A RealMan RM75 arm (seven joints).
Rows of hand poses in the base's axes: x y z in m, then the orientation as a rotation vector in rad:
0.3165 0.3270 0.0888 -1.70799 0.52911 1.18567
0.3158 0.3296 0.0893 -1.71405 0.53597 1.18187
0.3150 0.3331 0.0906 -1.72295 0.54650 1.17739
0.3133 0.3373 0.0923 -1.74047 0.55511 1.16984
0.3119 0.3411 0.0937 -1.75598 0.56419 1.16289
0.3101 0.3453 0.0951 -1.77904 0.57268 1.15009
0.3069 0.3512 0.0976 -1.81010 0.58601 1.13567
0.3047 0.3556 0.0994 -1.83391 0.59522 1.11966
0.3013 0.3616 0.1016 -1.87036 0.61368 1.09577
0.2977 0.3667 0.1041 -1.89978 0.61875 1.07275
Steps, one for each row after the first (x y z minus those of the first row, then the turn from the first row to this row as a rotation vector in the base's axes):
-0.0007 0.0026 0.0005 -0.00792 -0.00123 -0.00284
-0.0015 0.0061 0.0018 -0.01990 -0.00211 -0.00657
-0.0032 0.0103 0.0035 -0.03733 -0.00816 -0.00720
-0.0046 0.0141 0.0049 -0.05352 -0.01301 -0.00855
-0.0064 0.0183 0.0063 -0.07485 -0.02388 -0.00944
-0.0096 0.0242 0.0088 -0.10487 -0.03570 -0.00971
-0.0118 0.0286 0.0106 -0.12711 -0.04826 -0.01207
-0.0152 0.0346 0.0128 -0.16365 -0.06494 -0.01705
-0.0188 0.0397 0.0153 -0.18802 -0.08481 -0.01828

